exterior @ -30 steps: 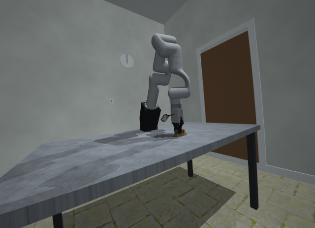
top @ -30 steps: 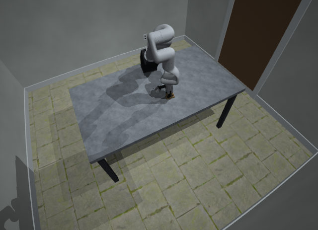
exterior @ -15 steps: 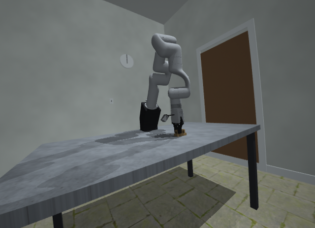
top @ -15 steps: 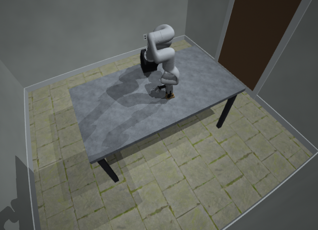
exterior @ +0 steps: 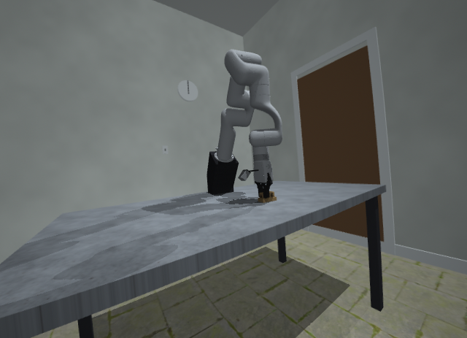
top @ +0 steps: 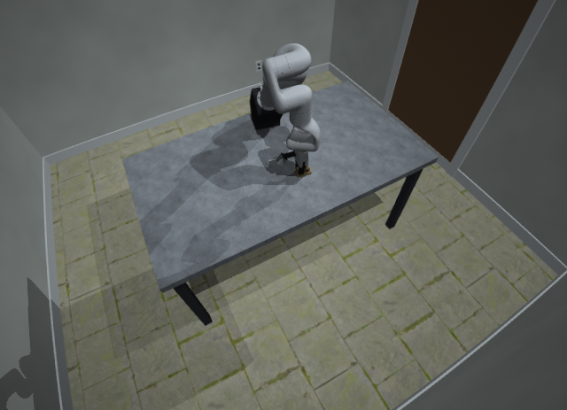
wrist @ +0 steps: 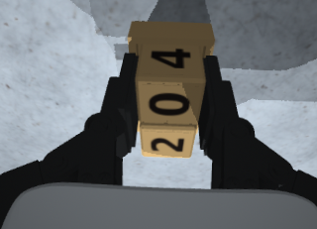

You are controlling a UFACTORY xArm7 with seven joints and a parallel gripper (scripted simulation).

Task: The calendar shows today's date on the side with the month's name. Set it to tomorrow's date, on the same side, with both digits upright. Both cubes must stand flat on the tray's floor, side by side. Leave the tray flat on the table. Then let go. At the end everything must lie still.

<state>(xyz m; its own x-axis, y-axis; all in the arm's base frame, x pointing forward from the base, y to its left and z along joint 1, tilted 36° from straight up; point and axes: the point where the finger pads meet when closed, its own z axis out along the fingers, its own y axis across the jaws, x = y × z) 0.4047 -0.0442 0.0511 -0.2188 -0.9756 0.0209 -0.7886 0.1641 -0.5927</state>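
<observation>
My hand is 30 mm above the wooden calendar tray and 20 mm to the right of it.
</observation>
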